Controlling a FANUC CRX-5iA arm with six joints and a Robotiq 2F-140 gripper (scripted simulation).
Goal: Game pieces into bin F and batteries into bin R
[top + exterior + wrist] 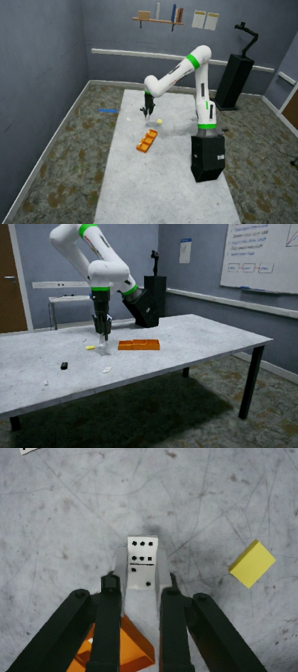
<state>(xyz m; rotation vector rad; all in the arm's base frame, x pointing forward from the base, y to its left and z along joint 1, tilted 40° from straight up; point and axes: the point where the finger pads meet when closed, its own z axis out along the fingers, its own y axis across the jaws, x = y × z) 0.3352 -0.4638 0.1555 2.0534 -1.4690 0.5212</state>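
Now: hand 17 cm short of the white domino, 9 cm above it and 8 cm to the left of it. Also, from my hand: orange bin block (22 cm to the left, 7 cm below, 3 cm ahead); yellow flat piece (14 cm behind, 9 cm below, 2 cm to the right); black battery (22 cm to the right, 8 cm below).
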